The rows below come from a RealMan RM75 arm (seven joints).
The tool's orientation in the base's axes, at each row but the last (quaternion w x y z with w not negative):
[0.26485, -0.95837, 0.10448, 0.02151]
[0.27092, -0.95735, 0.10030, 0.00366]
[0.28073, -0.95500, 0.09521, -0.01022]
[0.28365, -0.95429, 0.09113, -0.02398]
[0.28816, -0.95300, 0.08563, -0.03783]
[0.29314, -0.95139, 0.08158, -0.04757]
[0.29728, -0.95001, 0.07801, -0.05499]
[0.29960, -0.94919, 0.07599, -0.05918]
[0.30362, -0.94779, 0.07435, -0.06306]
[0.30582, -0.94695, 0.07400, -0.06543]
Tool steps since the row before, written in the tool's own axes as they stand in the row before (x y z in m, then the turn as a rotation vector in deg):
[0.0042, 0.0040, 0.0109, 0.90, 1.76, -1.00]
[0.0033, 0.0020, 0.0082, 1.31, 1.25, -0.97]
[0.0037, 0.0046, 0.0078, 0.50, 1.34, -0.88]
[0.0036, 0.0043, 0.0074, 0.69, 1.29, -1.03]
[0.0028, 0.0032, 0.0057, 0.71, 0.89, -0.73]
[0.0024, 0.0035, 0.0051, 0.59, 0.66, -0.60]
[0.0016, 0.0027, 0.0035, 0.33, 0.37, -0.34]
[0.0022, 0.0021, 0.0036, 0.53, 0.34, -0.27]
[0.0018, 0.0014, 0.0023, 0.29, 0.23, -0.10]
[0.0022, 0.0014, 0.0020, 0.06, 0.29, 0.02]
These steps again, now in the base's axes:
[0.0034, 0.0014, -0.0118, 0.49, -2.16, -0.11]
[0.0032, 0.0020, -0.0082, 1.00, -1.79, 0.10]
[0.0034, -0.0003, -0.0092, 0.19, -1.67, 0.00]
[0.0036, -0.0002, -0.0086, 0.37, -1.74, 0.15]
[0.0030, 0.0000, -0.0065, 0.48, -1.26, 0.13]
[0.0026, -0.0005, -0.0061, 0.41, -0.98, 0.15]
[0.0018, -0.0005, -0.0043, 0.23, -0.55, 0.08]
[0.0025, -0.0001, -0.0040, 0.44, -0.52, 0.06]
[0.0020, -0.0001, -0.0025, 0.24, -0.29, -0.03]
[0.0024, -0.0004, -0.0023, 0.03, -0.23, -0.18]

